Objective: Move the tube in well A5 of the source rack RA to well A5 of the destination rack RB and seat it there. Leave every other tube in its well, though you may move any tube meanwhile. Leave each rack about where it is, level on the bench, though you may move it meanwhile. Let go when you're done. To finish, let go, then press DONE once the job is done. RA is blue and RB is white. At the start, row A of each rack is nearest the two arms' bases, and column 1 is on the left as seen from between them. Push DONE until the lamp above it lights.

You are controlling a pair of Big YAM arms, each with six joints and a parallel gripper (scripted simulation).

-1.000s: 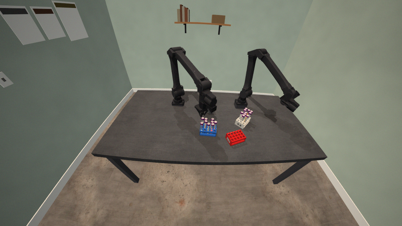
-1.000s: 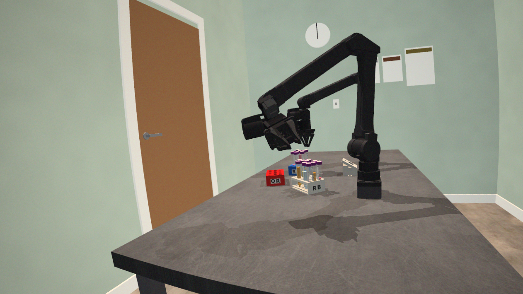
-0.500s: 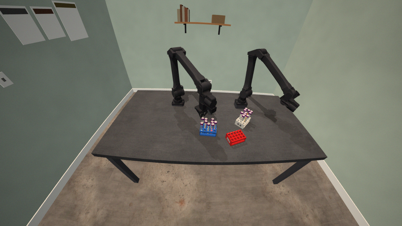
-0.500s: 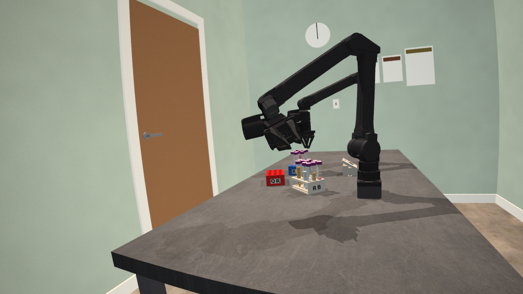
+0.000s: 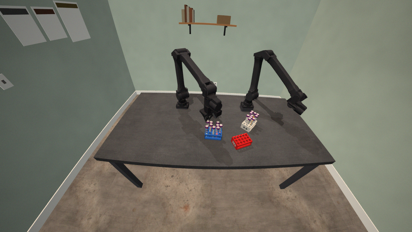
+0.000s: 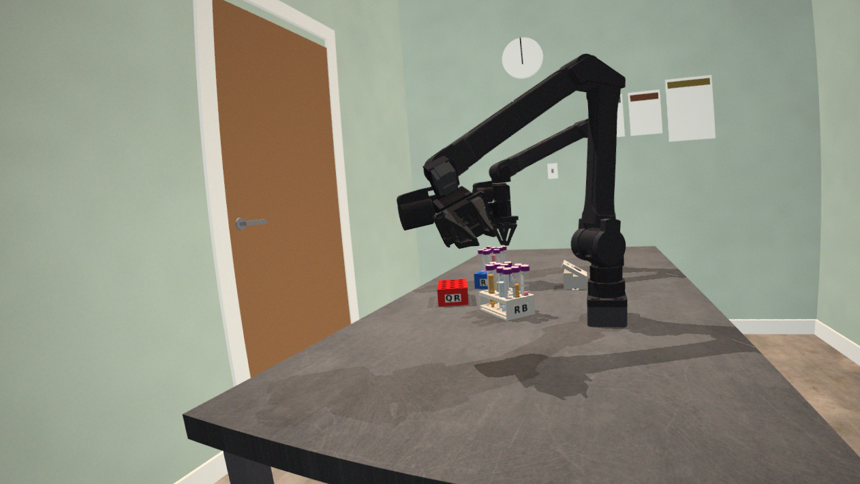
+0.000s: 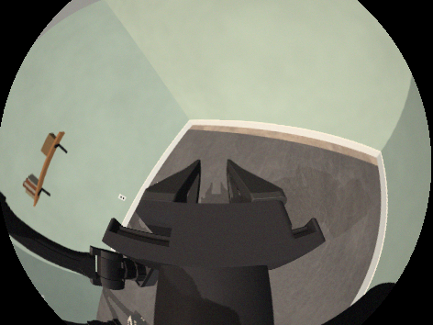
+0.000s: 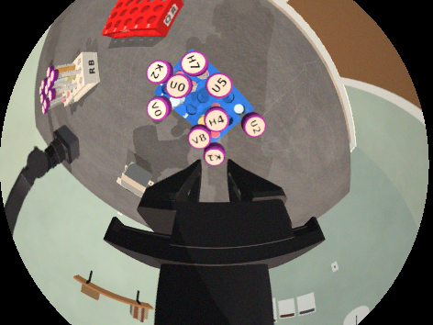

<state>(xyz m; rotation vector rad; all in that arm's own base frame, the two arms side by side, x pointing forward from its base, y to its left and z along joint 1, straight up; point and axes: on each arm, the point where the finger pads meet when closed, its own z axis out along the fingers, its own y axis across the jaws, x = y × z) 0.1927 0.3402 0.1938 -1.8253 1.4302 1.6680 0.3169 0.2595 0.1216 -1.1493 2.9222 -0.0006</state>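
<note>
Now: right hand 7 cm above the tube. From my right hand the other things lie so: red rack: 10 cm ahead, 26 cm to the left, 11 cm below; done box: 24 cm behind, 8 cm to the left, 9 cm below; rack RA: 3 cm ahead, 5 cm to the left, 11 cm below.
</note>
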